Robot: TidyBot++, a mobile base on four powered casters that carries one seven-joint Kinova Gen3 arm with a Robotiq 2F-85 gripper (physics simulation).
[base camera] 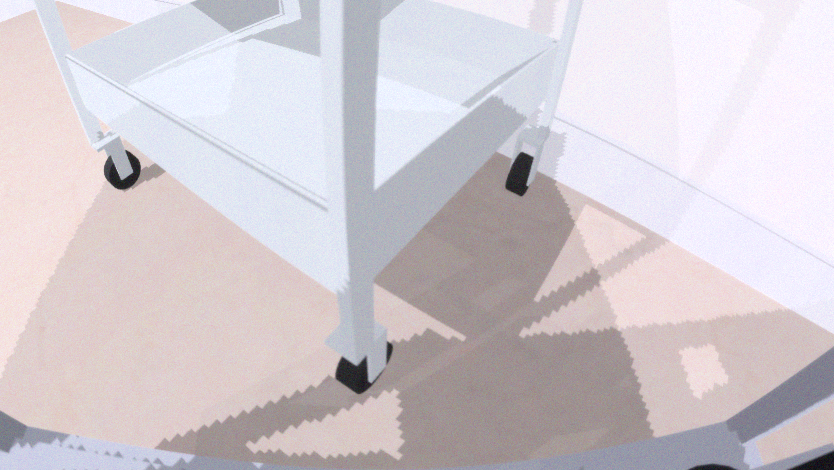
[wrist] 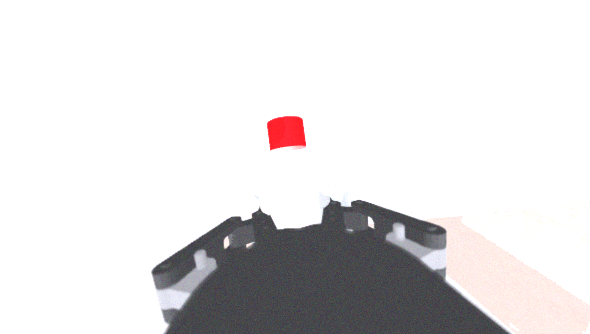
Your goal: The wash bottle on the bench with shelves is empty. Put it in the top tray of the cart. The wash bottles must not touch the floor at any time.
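Frame: origin at the arm's base, x left, y back, z up, level; metres.
Seen in the pictures: gripper, fingertip midpoint: [wrist: 295, 204].
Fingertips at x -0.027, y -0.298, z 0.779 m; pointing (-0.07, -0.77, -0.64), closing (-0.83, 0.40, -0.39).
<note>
Offsets run from my fingertips to a thing's middle. "*": to the spot under its first point. Level surfaces: height alone.
The wash bottle @[dx -0.020, dy +0.010, dz +0.029 m] [wrist: 291, 185] has a white body and a red cap, and stands out from between the fingers in the wrist view. My gripper [wrist: 295, 204] is shut on it; its body blends into the bright background. The white cart [base camera: 361, 145] stands close in front of the base in the base camera view. Its lower tray, posts and black casters show there. The cart's top tray does not show in the base camera view, and I cannot make it out in the overexposed wrist view. The bench with shelves does not show in either view.
A cart caster @[* dx +0.043, dy +0.054, dz -1.132 m] [base camera: 358, 373] stands near the base's front edge [base camera: 583, 452]. A white wall [base camera: 729, 105] runs behind the cart on the right. A strip of pinkish floor @[dz -1.175 m] [wrist: 505, 270] shows at the lower right of the wrist view.
</note>
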